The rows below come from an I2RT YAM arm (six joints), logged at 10 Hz.
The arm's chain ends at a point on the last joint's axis. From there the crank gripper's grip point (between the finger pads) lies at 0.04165 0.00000 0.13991 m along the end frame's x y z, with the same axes.
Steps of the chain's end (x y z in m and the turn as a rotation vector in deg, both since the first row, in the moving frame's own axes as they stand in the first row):
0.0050, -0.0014, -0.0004, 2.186, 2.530, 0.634
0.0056, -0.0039, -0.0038, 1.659, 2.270, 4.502
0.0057, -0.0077, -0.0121, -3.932, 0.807, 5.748
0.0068, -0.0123, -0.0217, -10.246, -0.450, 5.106
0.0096, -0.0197, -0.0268, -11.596, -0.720, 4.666
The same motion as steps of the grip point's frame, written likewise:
0.0112, -0.0062, -0.0025, 2.186, 2.530, 0.634
0.0111, -0.0044, -0.0056, 1.659, 2.270, 4.502
0.0070, 0.0061, -0.0132, -3.932, 0.807, 5.748
0.0044, 0.0162, -0.0239, -10.246, -0.450, 5.106
0.0066, 0.0117, -0.0295, -11.596, -0.720, 4.666

